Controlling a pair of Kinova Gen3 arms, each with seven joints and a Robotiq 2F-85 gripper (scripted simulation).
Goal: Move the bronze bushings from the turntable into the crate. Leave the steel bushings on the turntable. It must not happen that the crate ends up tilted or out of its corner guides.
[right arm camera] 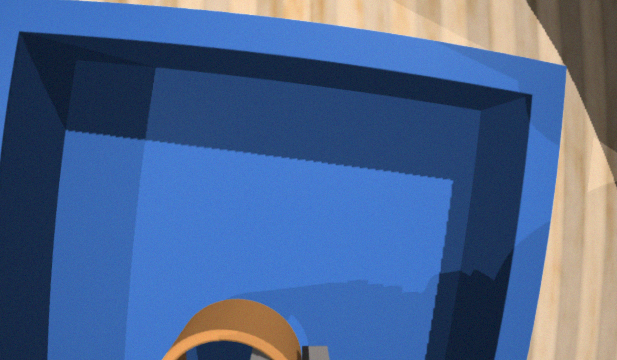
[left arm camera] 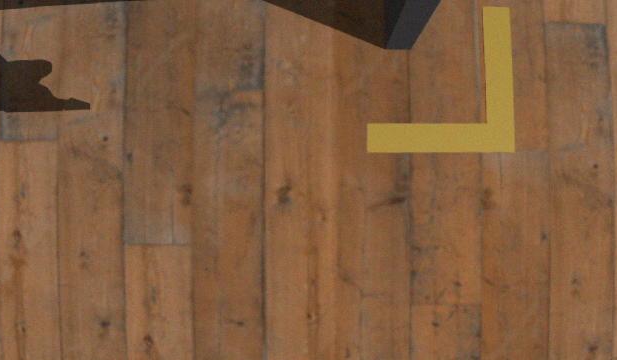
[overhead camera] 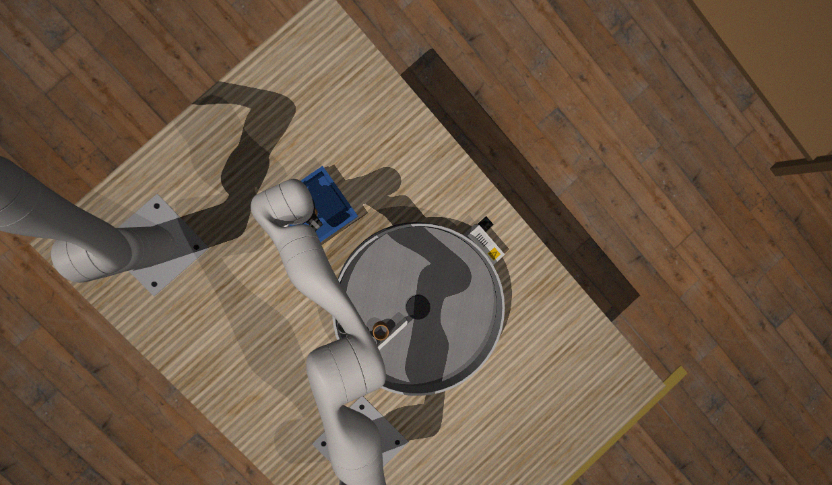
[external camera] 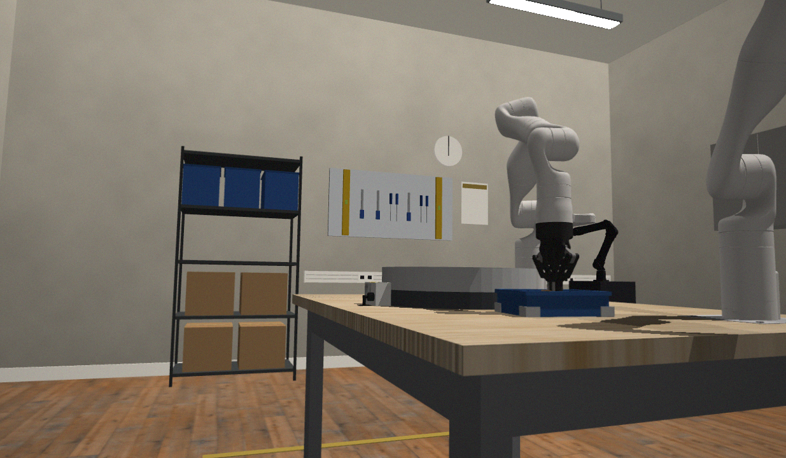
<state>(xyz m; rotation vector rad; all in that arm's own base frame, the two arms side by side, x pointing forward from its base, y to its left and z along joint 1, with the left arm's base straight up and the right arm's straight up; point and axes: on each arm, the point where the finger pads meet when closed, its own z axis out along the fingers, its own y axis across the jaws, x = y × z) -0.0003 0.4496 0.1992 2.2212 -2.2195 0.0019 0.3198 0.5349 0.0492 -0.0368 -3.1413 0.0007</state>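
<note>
My right hand is 20 mm to the left of the blue crate and 20 mm above it. From my right hand the other things lie so: round grey turntable (30 mm ahead, 370 mm to the right).
</note>
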